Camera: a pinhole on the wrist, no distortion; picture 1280 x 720 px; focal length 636.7 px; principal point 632.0 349.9 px. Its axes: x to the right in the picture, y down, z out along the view. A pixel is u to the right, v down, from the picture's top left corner.
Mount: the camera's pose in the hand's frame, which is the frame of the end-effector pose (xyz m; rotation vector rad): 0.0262 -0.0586 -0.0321 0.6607 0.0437 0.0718
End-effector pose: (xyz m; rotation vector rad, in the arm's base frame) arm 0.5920 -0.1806 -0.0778 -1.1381 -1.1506 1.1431
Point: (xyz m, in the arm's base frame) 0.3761 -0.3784 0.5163
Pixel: 341 61
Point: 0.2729 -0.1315 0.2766
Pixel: 630 373
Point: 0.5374 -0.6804 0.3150
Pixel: outside the picture
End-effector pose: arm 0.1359 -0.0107 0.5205 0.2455 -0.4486 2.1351
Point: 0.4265 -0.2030 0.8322
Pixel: 228 573
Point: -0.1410 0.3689 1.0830
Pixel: outside the picture
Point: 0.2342 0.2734 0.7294
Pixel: 1136 34
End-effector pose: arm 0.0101 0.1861 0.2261 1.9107 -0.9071 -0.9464
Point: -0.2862 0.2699 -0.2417
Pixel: 470 387
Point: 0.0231 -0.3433 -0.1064
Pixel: outside the picture
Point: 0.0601 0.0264 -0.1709
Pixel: 1071 205
